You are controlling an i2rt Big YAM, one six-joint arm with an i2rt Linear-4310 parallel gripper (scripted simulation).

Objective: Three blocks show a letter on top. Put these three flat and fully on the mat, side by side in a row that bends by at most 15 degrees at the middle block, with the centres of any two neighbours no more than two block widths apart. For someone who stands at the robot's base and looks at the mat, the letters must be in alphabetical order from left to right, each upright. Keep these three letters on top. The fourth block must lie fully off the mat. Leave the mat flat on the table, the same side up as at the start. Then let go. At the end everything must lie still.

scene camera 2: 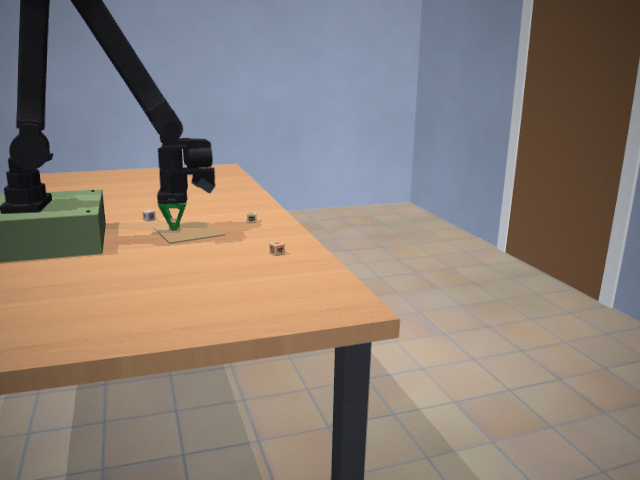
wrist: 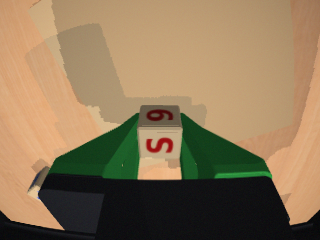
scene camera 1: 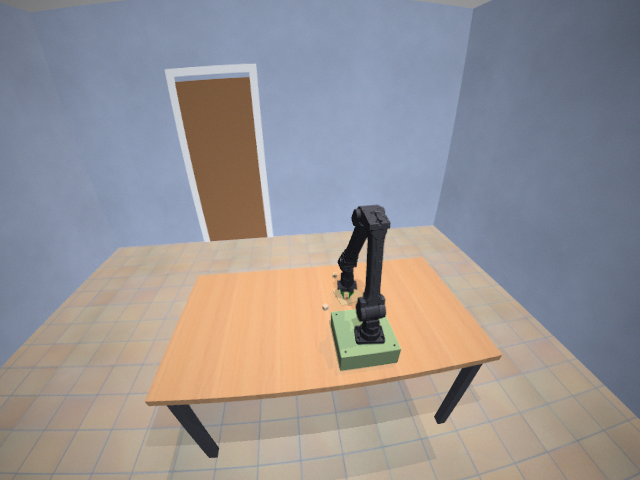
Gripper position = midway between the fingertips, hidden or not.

I see my gripper [scene camera 2: 174, 228] and a tan mat [scene camera 2: 197, 230].
The tan mat also shows in the wrist view [wrist: 233, 75]. My gripper is seen too in the wrist view [wrist: 159, 120].
